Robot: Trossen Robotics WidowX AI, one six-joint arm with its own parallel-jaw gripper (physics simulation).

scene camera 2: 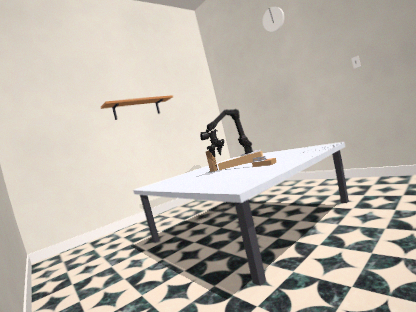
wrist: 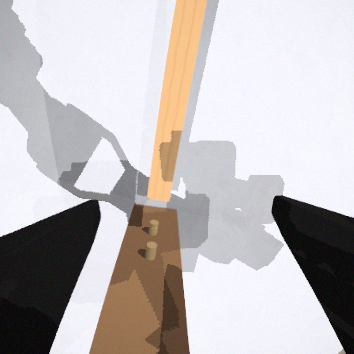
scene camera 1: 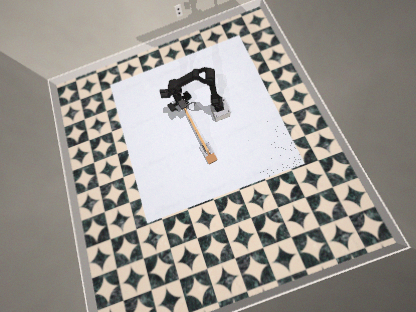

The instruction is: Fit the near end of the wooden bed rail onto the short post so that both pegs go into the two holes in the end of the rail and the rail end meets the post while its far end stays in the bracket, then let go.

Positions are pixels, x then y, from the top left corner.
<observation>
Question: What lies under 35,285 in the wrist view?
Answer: My gripper.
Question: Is my gripper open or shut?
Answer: Open.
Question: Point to an upright piece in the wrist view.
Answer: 144,299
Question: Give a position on a wooden bed rail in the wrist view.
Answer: At 185,30
</observation>
